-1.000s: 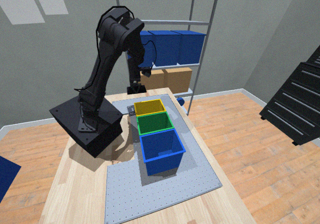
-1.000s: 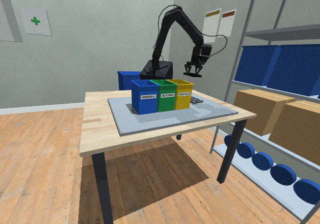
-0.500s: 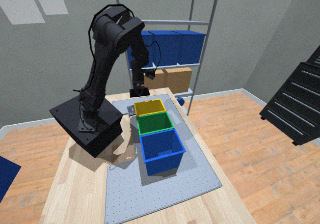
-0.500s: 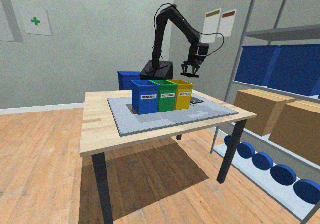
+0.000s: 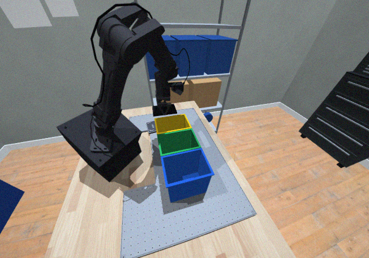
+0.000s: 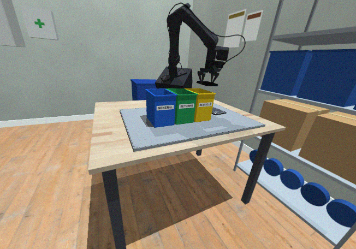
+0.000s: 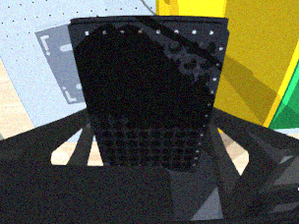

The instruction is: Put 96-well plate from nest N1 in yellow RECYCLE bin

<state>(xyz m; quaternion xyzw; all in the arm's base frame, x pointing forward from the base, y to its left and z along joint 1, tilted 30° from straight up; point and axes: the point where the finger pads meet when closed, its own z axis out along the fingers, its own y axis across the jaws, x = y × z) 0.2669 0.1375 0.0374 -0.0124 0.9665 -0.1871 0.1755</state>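
The yellow recycle bin is 30 mm ahead of my hand, 70 mm to the right of it and 130 mm below it. Also, from my hand: green returns bin (30 mm ahead, 210 mm to the right, 130 mm below); then plate nest N1 (40 mm behind, 130 mm to the left, 220 mm below); then black 96-well plate (right at my hand).
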